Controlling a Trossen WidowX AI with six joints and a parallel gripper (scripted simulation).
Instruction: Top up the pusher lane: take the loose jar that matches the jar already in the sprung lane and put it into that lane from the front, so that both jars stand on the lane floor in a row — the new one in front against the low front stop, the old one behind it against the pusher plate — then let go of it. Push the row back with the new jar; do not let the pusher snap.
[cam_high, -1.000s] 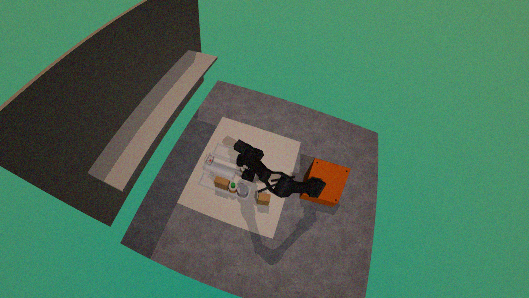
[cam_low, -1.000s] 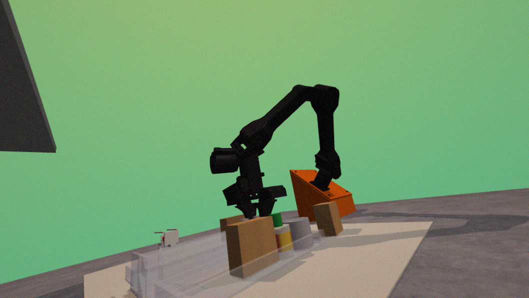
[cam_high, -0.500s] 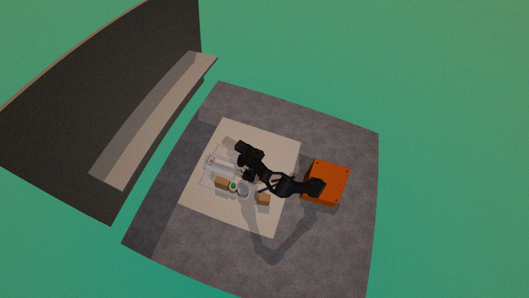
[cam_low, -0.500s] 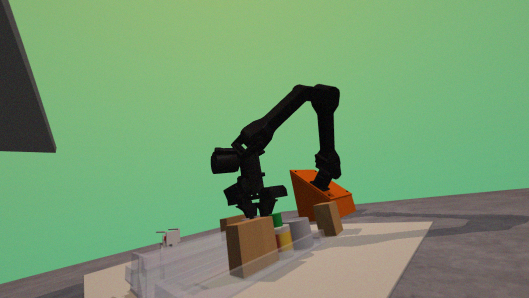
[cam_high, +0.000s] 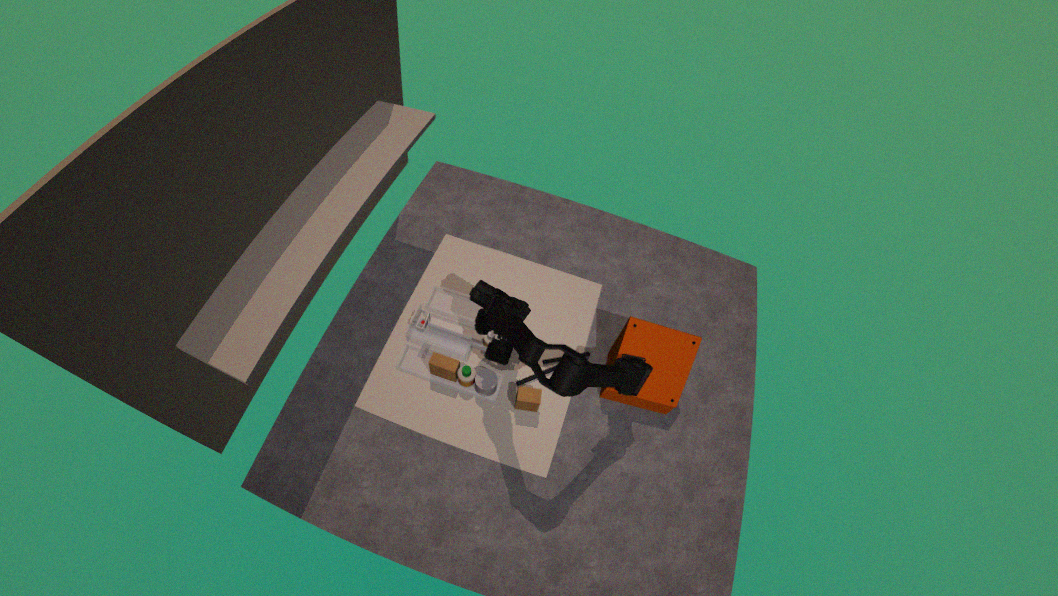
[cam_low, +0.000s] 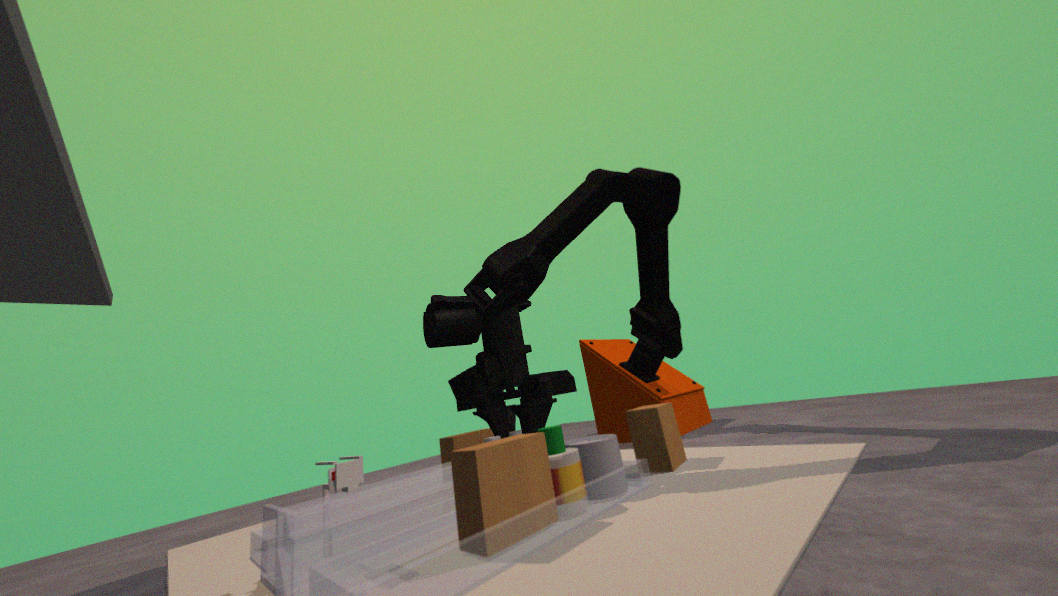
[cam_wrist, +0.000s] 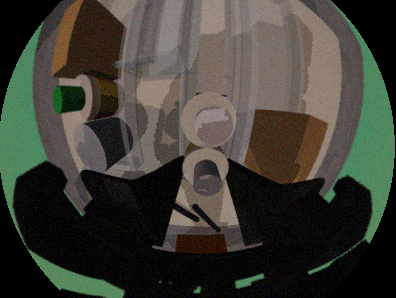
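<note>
My gripper tip is 2 cm short of the grey cylinder and 13 cm to the right of it. From my gripper tip the other things lie so: red mark 23 cm ahead, 2 cm to the left, 4 cm above; shelf 51 cm ahead, 5 cm to the right, 34 cm above; sprung lane 15 cm ahead, 1 cm to the left, 1 cm below.
</note>
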